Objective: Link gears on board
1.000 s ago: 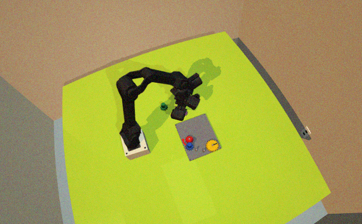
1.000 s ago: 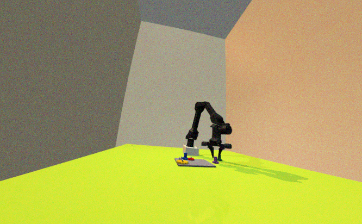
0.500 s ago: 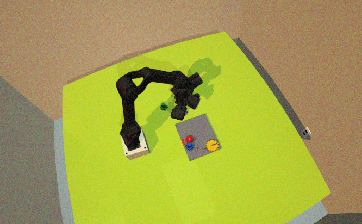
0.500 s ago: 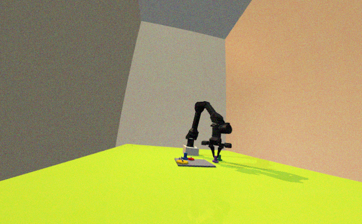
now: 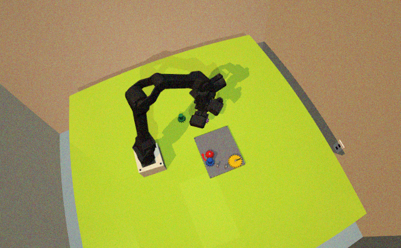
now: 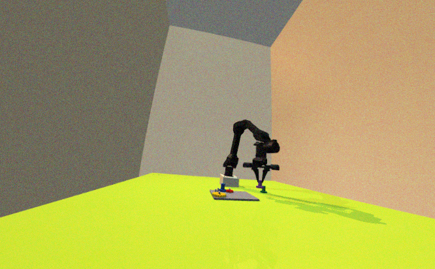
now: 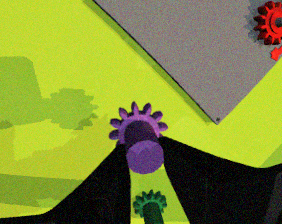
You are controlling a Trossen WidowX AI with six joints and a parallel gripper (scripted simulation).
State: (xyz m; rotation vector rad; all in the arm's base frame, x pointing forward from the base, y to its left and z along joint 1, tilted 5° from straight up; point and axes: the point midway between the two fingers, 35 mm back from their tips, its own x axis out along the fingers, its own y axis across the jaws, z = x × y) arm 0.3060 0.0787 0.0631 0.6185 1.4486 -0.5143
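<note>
Right now my gripper tip is 190 mm to the left of the blue gear, 60 mm past it and 50 mm above it. From my gripper tip the other things lie so: purple gear 10 mm below; green gear 90 mm behind, 80 mm to the left, 50 mm below; red gear 150 mm to the right, 50 mm below, 40 mm behind.
</note>
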